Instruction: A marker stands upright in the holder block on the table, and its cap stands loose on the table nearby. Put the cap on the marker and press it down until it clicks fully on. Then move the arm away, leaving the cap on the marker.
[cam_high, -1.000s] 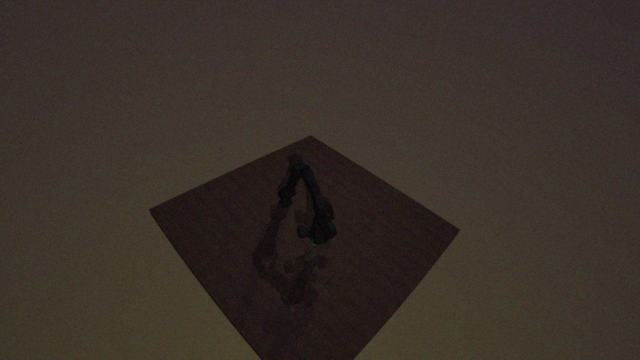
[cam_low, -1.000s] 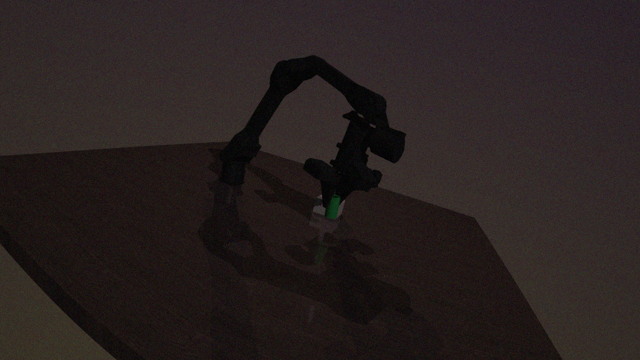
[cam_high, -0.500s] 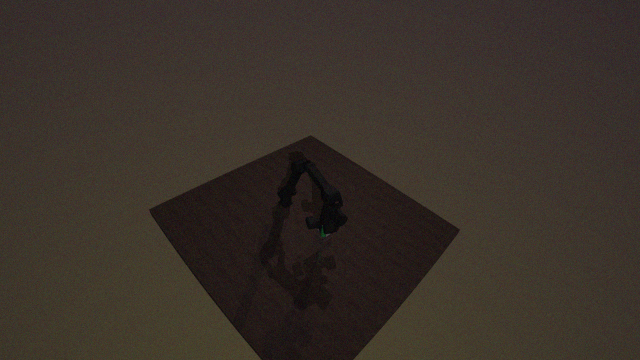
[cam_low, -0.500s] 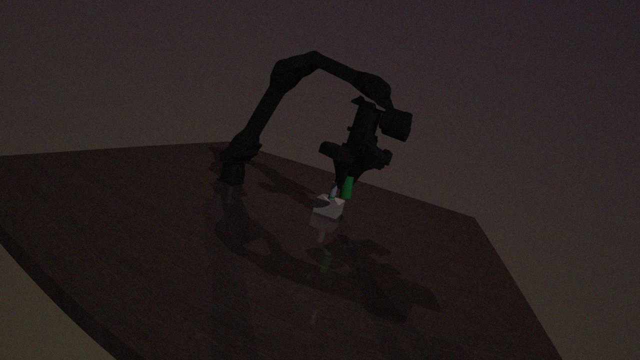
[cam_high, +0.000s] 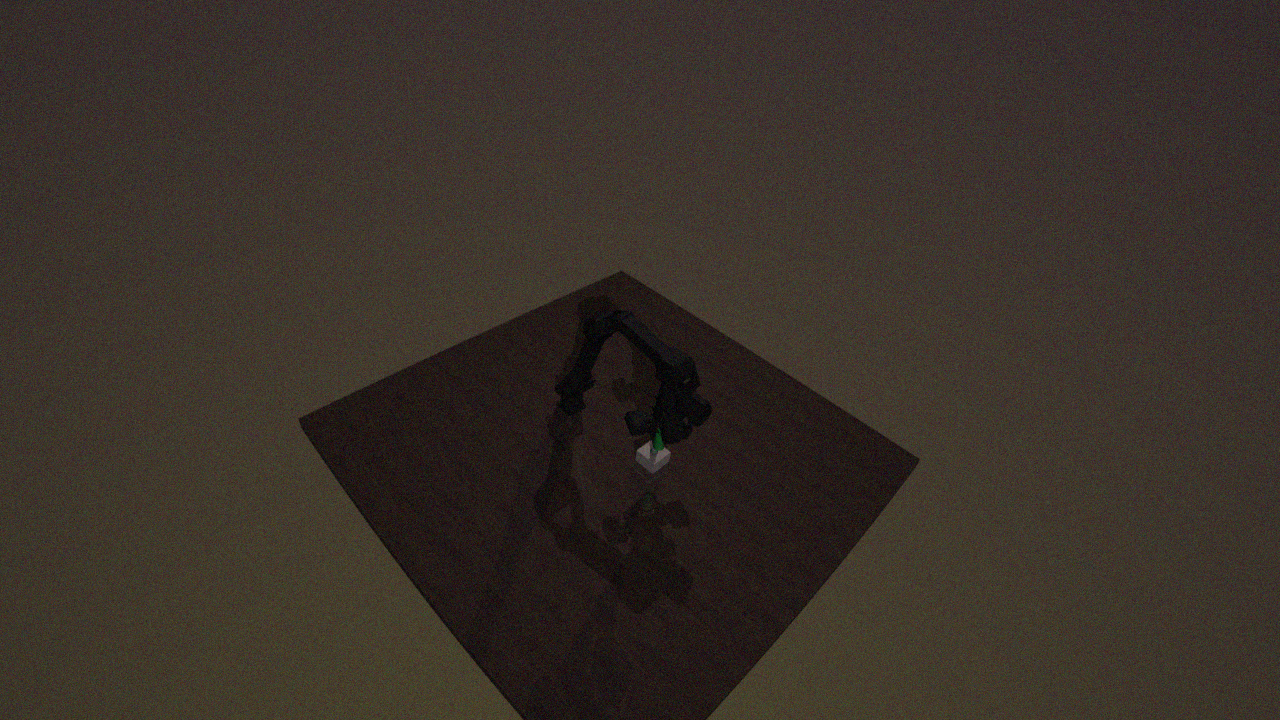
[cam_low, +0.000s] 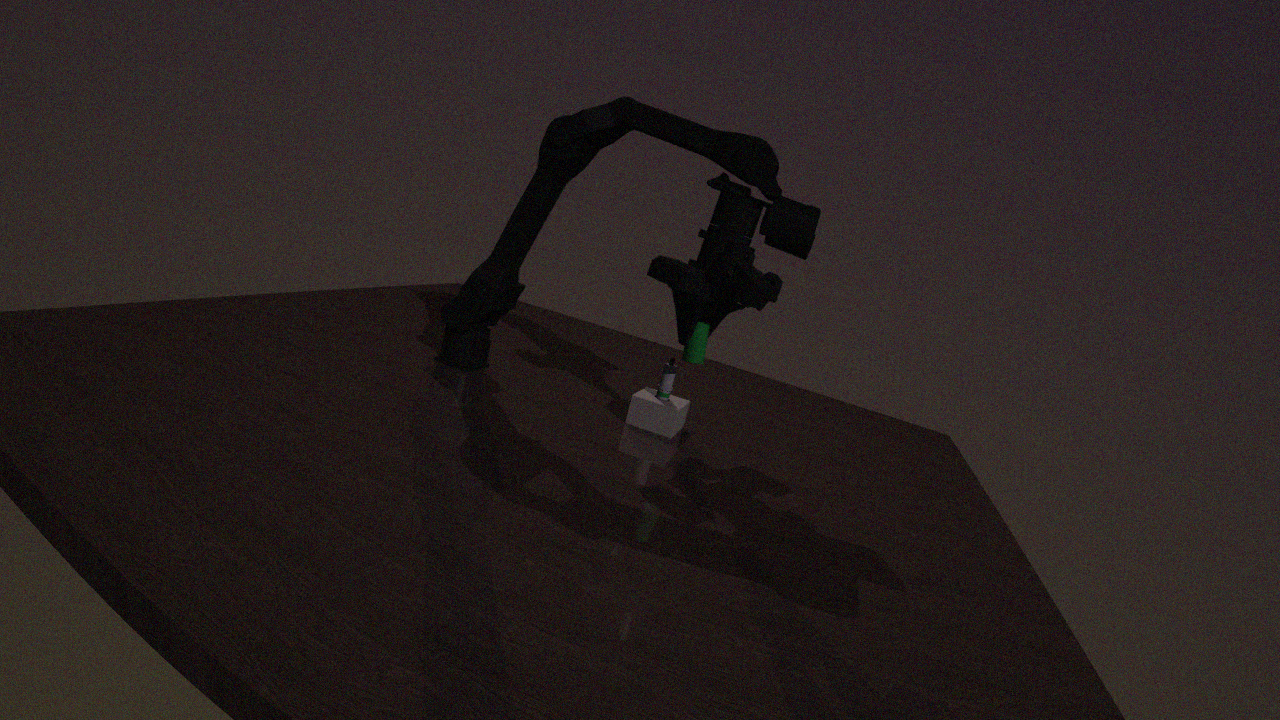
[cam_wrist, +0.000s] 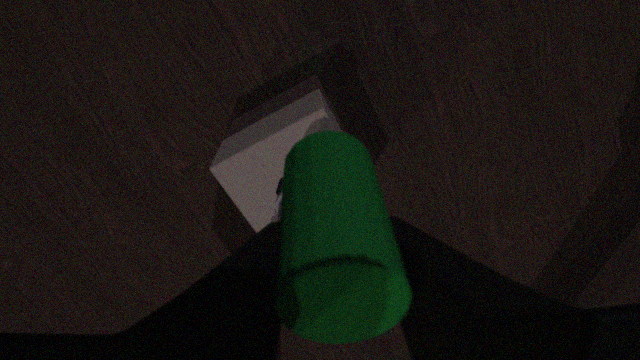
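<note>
My gripper tip is now 100 mm above the white holder block, 20 mm to the right of it and 20 mm past it. The rest, counted from my gripper tip: green cap 10 mm ahead, 10 mm above.
</note>
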